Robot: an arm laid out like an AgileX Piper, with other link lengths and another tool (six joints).
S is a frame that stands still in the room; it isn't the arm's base.
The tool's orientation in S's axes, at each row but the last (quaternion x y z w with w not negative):
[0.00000, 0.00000, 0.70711, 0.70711]
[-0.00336, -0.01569, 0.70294, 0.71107]
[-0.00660, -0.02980, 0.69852, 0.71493]
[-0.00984, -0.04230, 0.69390, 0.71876]
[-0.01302, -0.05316, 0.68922, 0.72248]
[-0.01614, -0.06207, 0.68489, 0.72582]
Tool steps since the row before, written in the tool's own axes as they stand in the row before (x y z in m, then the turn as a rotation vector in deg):
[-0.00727, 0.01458, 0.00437, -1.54, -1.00, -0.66]
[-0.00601, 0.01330, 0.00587, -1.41, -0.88, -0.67]
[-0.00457, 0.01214, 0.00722, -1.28, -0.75, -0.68]
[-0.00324, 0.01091, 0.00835, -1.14, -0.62, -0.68]
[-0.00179, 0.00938, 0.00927, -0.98, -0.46, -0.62]
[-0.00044, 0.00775, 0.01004, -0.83, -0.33, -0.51]
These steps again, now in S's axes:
[-0.01458, -0.00727, 0.00437, 1.00, -1.54, -0.66]
[-0.01352, -0.00595, 0.00540, 0.88, -1.41, -0.67]
[-0.01260, -0.00451, 0.00643, 0.76, -1.28, -0.68]
[-0.01160, -0.00321, 0.00737, 0.63, -1.13, -0.69]
[-0.01029, -0.00182, 0.00825, 0.47, -0.97, -0.63]
[-0.00884, -0.00058, 0.00909, 0.34, -0.82, -0.53]

